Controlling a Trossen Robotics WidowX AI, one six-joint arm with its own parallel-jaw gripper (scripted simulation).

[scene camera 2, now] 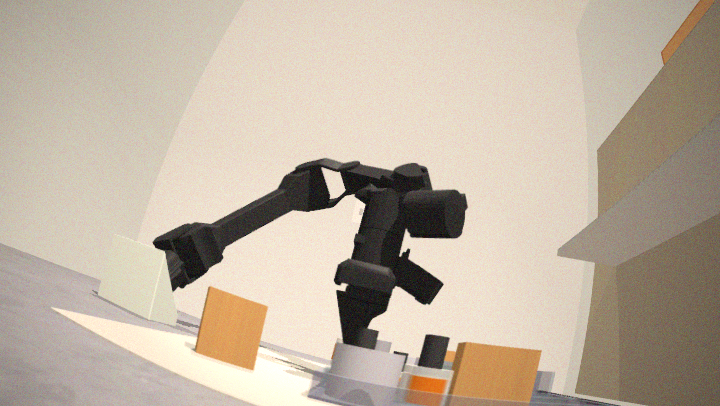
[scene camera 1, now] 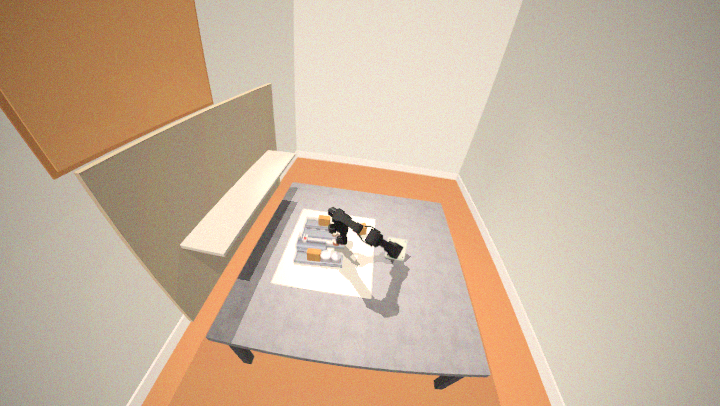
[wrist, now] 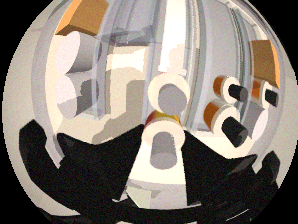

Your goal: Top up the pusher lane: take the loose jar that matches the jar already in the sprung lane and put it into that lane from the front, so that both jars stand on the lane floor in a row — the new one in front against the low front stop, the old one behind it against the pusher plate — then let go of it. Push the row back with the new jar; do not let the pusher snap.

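Observation:
Scene camera 2 gives me a look at my gripper (scene camera 2: 349, 352). The wrist view shows the gripper too, and there I find it (wrist: 163, 131).

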